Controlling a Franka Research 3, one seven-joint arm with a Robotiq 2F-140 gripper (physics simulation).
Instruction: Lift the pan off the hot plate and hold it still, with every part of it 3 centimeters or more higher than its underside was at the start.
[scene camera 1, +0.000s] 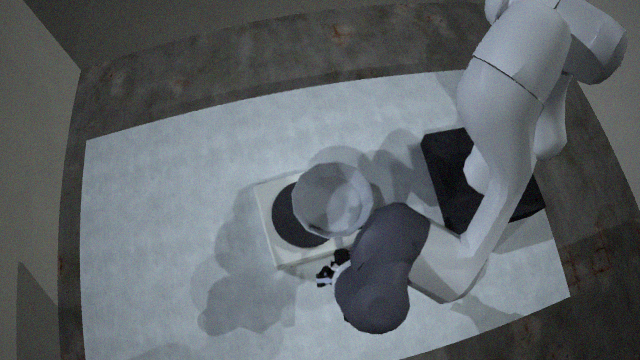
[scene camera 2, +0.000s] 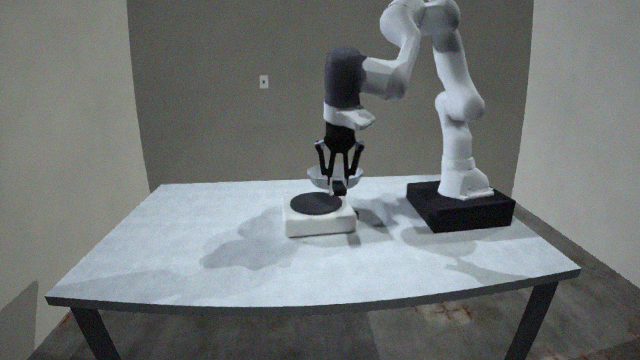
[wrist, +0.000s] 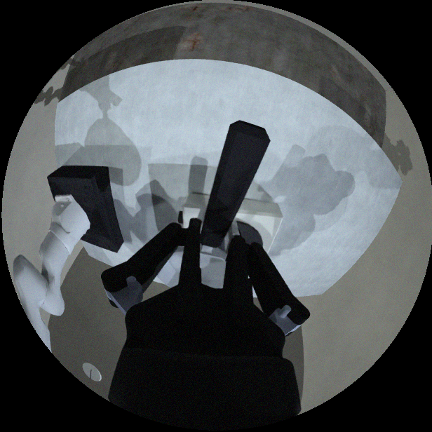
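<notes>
The grey pan (scene camera 1: 331, 200) (scene camera 2: 316, 178) is up in the air over the back right part of the white hot plate (scene camera 1: 266, 205) (scene camera 2: 320, 226) (wrist: 270, 210). The plate's dark disc (scene camera 2: 316, 204) shows uncovered below it in the second scene view. The pan looks roughly level. My gripper (scene camera 2: 338, 185) (wrist: 215, 218) is shut on the pan's black handle (wrist: 239, 172) near its bowl end, and the rest of the handle sticks out past the fingers. The fingers hide part of the bowl in the second scene view and the wrist view. In the first scene view the arm hides most of the gripper and handle.
The arm's black base block (scene camera 1: 445, 165) (scene camera 2: 472, 220) (wrist: 100, 210) stands on the table (scene camera 1: 150, 200) (scene camera 2: 175, 220) (wrist: 190, 100) to the right of the hot plate in the scene views. Shadows of the arm and pan fall across the table top.
</notes>
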